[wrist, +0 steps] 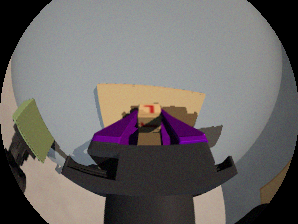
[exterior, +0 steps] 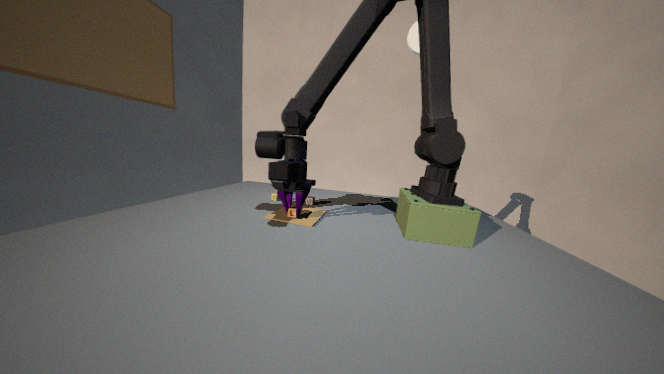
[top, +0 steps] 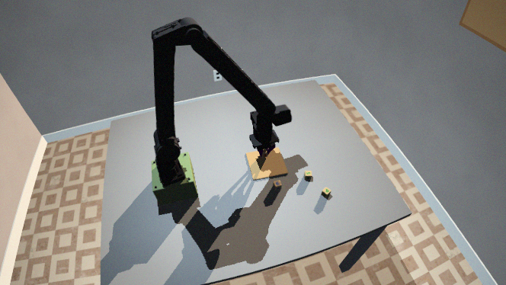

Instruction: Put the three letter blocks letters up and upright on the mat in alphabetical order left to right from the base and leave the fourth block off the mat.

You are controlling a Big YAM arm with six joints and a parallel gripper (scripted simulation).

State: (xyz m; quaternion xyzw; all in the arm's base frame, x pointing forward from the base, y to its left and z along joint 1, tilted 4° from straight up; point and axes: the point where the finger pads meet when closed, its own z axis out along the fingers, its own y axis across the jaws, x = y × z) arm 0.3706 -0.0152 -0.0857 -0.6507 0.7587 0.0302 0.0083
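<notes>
The tan mat is 1 cm behind my hand, 4 cm to the right of it and 2 cm below it. The rest, counted from my hand: block: 12 cm ahead, 28 cm to the right, 1 cm below.
</notes>
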